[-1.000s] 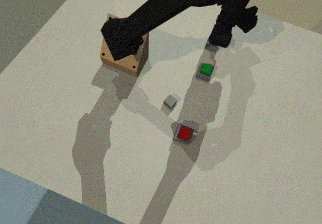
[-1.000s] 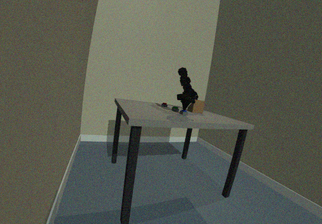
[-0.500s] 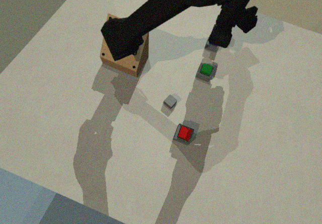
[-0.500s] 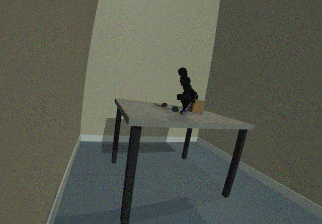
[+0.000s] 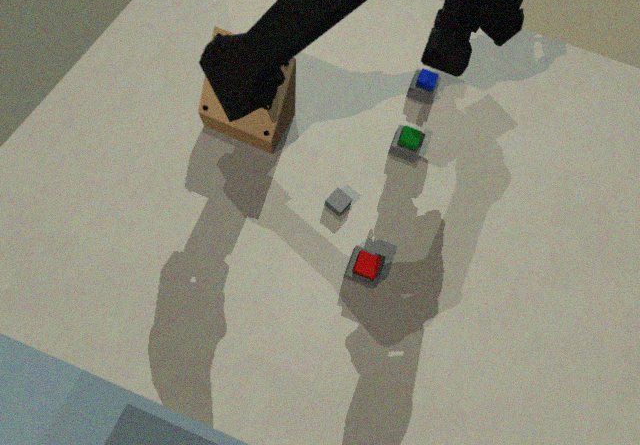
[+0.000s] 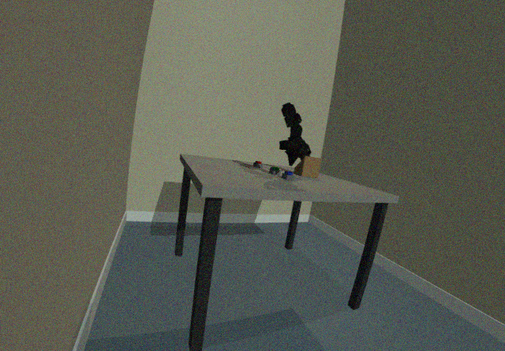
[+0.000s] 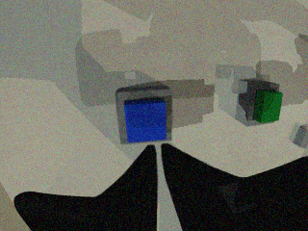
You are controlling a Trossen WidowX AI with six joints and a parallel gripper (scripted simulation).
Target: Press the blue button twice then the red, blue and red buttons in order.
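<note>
Right now my gripper tip is 5 cm above the blue button and 1 cm short of it. The rest, counted from my gripper tip: small grey block (28 cm to the right, 7 cm behind, 6 cm below); then red button (37 cm to the right, 4 cm below); then green button (13 cm to the right, 4 cm below, 1 cm ahead).
</note>
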